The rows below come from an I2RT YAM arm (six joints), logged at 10 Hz.
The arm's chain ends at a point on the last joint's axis. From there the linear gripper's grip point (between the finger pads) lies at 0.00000 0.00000 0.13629 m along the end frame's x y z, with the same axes.
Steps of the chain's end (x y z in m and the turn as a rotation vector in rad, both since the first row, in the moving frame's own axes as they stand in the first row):
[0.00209 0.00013 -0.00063 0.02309 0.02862 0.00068]
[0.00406 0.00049 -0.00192 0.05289 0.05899 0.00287]
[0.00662 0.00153 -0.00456 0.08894 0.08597 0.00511]
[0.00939 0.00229 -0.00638 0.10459 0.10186 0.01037]
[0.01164 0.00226 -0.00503 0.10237 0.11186 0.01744]
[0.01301 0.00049 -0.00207 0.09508 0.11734 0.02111]
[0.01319 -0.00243 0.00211 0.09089 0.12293 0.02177]
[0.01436 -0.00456 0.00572 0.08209 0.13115 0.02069]
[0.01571 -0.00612 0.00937 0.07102 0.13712 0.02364]
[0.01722 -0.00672 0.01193 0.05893 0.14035 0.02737]
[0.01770 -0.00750 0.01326 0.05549 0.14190 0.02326]
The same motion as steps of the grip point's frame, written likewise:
[0.00599 -0.00301 -0.00072 0.02309 0.02862 0.00068]
[0.01210 -0.00670 -0.00235 0.05289 0.05899 0.00287]
[0.01834 -0.01053 -0.00560 0.08894 0.08597 0.00511]
[0.02330 -0.01184 -0.00783 0.10459 0.10186 0.01037]
[0.02695 -0.01151 -0.00659 0.10237 0.11186 0.01744]
[0.02908 -0.01225 -0.00362 0.09508 0.11734 0.02111]
[0.03001 -0.01459 0.00052 0.09089 0.12293 0.02177]
[0.03228 -0.01552 0.00409 0.08209 0.13115 0.02069]
[0.03444 -0.01554 0.00775 0.07102 0.13712 0.02364]
[0.03638 -0.01446 0.01035 0.05893 0.14035 0.02737]
[0.03705 -0.01481 0.01168 0.05549 0.14190 0.02326]

